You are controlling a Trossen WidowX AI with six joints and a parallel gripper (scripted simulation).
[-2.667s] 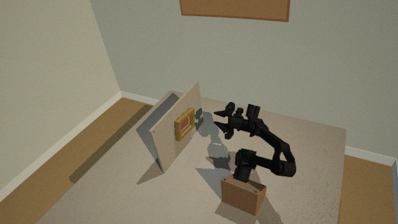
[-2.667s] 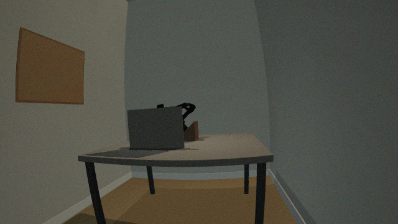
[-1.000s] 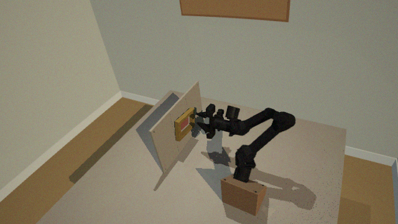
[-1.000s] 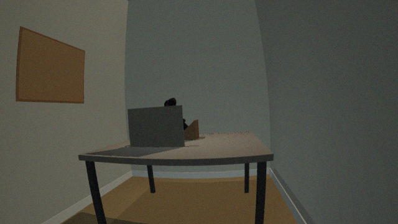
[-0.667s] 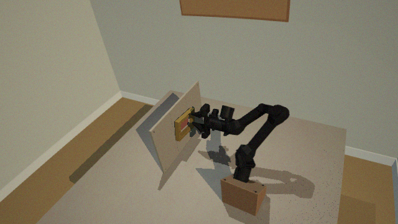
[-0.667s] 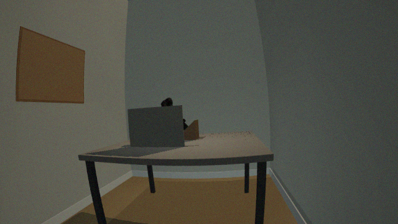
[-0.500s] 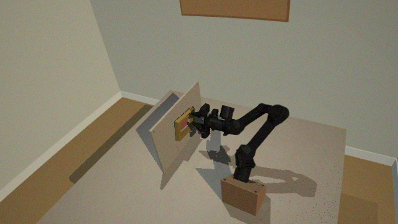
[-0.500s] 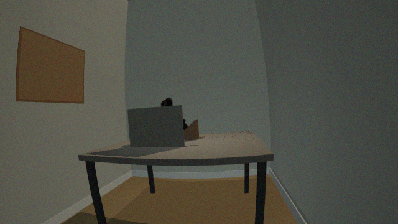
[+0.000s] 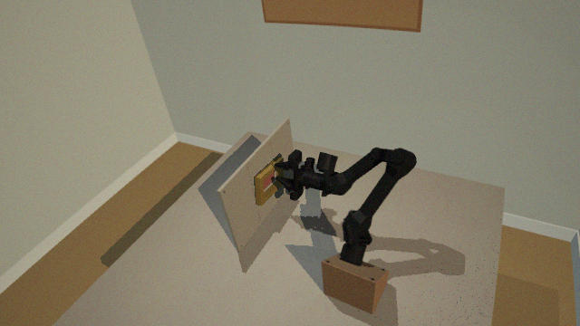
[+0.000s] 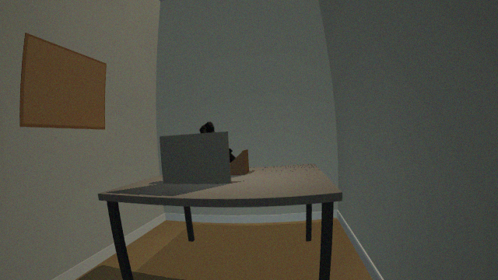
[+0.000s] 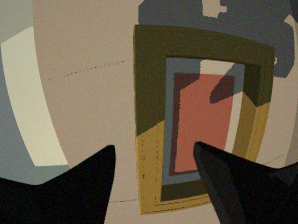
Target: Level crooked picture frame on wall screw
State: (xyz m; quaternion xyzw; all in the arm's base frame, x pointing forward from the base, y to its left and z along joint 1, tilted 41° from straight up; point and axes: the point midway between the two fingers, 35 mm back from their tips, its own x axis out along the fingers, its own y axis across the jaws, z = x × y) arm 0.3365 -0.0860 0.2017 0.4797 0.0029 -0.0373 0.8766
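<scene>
The picture frame is 30 mm ahead of my gripper tip, 10 mm to the left of it and 50 mm below it. Also, from my gripper tip: wall panel: 50 mm ahead, 20 mm to the left, 60 mm below.
</scene>
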